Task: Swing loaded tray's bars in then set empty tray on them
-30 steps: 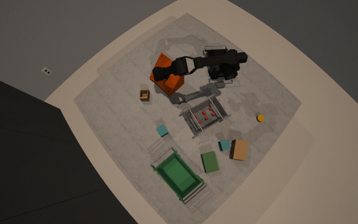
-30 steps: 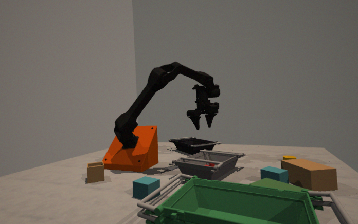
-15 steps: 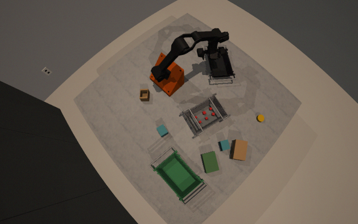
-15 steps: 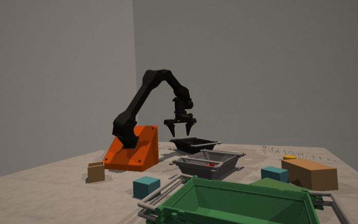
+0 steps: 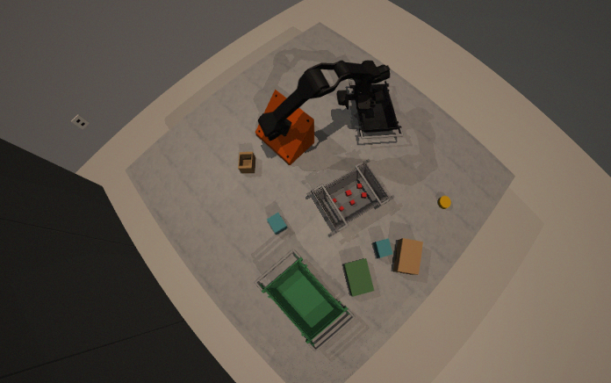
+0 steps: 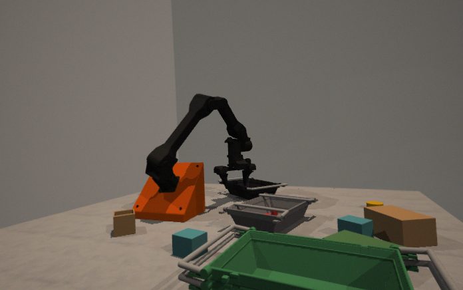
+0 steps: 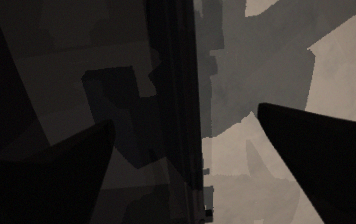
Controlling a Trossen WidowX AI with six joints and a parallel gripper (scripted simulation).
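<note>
The dark tray lies 5 cm ahead of my gripper tip and 5 cm to the left of it. Also, from my gripper tip: small tan box 18 cm behind, 49 cm to the right, 3 cm below; then yellow disc 53 cm ahead, 8 cm to the right, 3 cm below; then tan block 53 cm ahead, 36 cm to the right, 1 cm below.
</note>
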